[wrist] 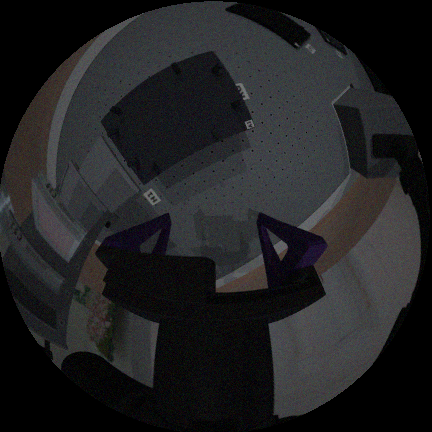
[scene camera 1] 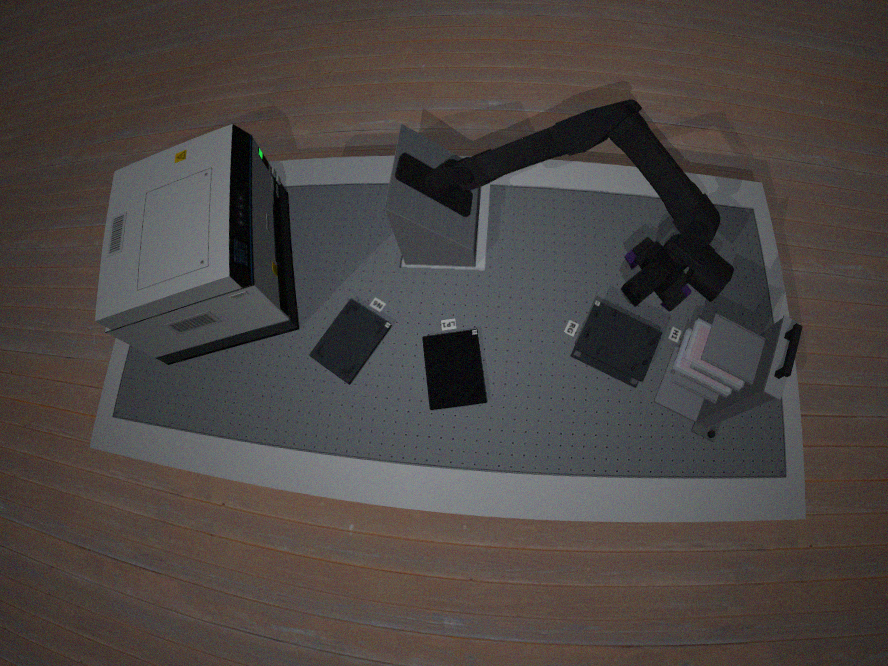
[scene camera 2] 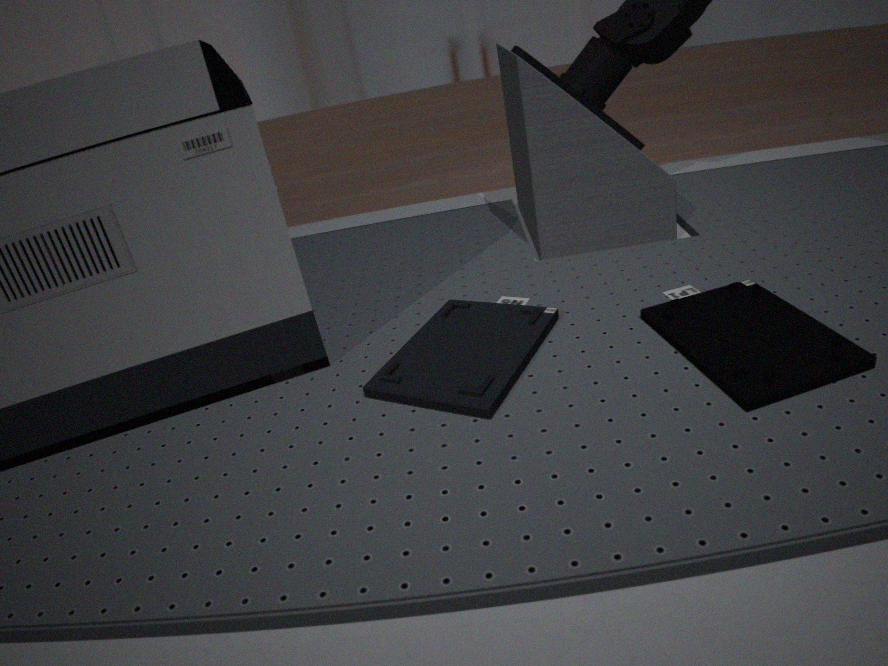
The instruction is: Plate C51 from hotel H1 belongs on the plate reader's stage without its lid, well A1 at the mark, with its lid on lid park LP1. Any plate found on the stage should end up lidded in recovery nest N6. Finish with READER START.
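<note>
My gripper is open, with nothing between its purple fingers. It hangs behind hotel H1, near its back left corner in scene camera 1. Several pale and pinkish plates are stacked in the hotel; one pinkish plate shows at the left of the wrist view. I cannot read which is C51. The white plate reader stands at the left with a green light; its stage is hidden. Lid park LP1 is black and bare. Nest N6 is bare.
The dark RG nest lies between LP1 and the hotel and bears no plate. The arm's grey wedge base stands at the back middle. The hotel has a black handle on its right side.
</note>
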